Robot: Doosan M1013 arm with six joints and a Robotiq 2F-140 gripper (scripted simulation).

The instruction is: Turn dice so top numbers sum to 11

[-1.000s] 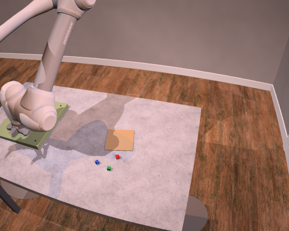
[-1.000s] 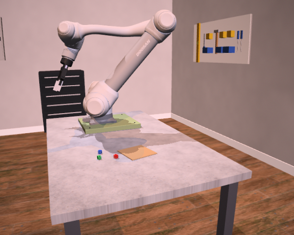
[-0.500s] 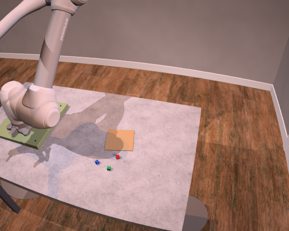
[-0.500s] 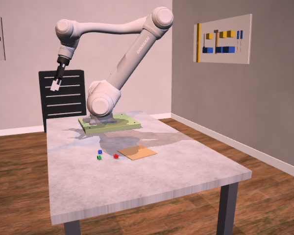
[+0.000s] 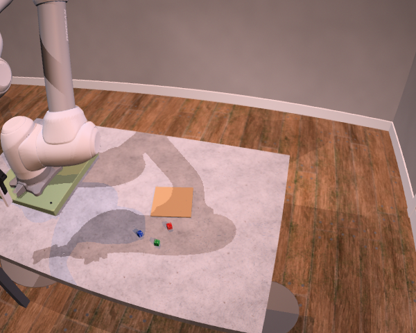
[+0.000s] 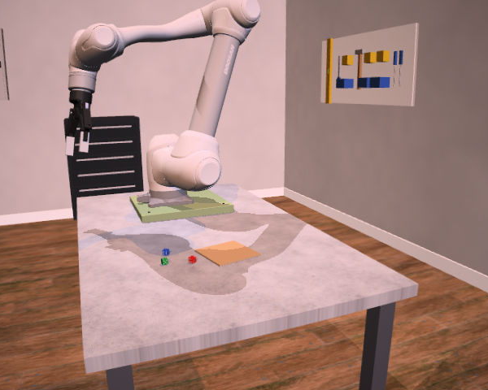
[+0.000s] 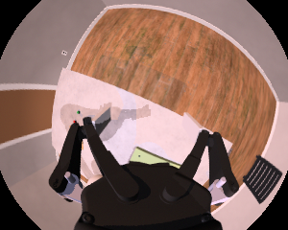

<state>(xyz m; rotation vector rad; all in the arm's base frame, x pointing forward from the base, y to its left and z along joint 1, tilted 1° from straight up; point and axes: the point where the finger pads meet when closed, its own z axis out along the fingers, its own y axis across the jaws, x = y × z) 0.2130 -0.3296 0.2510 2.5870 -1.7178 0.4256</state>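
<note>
Right now the green die is 400 mm ahead of my hand, 270 mm below it and 230 mm to the left of it. Round my hand: red die 410 mm ahead, 310 mm to the left, 270 mm below; then orange mat 420 mm to the left, 380 mm ahead, 270 mm below; then blue die 330 mm ahead, 270 mm below, 250 mm to the left.
</note>
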